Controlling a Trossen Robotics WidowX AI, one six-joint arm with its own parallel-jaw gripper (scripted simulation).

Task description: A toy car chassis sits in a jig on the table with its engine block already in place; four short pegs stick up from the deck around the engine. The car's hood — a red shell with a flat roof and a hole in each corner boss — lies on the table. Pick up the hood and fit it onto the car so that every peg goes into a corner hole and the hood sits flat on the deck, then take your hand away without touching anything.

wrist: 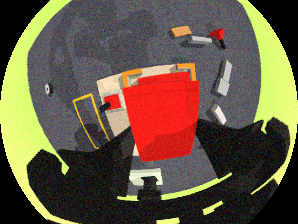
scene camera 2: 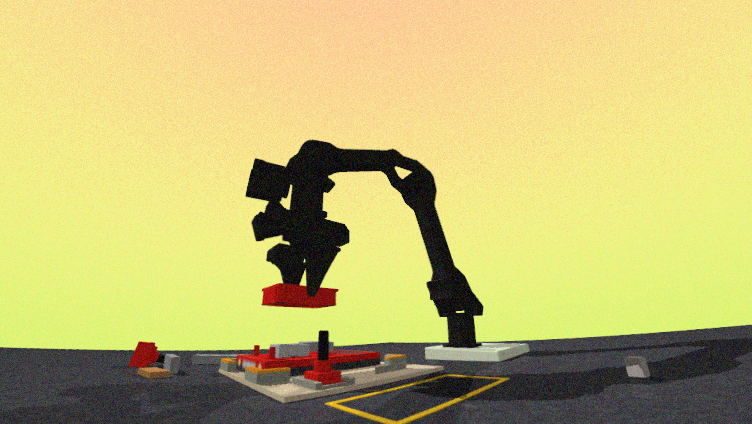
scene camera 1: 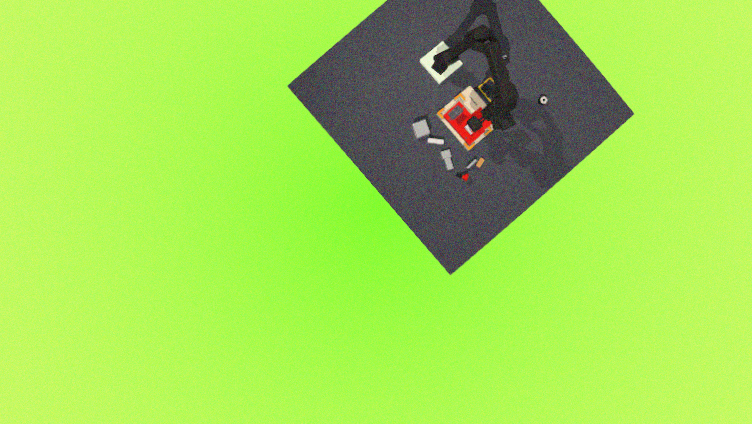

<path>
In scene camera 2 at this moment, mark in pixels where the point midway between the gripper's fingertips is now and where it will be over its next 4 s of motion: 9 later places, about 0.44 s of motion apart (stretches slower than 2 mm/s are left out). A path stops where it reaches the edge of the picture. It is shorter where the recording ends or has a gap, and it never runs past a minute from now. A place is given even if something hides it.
My gripper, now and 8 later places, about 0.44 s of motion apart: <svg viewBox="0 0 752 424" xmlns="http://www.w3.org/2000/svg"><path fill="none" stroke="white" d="M300 299L291 305L290 330L290 333L290 336L290 339L290 342L290 346L292 308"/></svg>
</path>
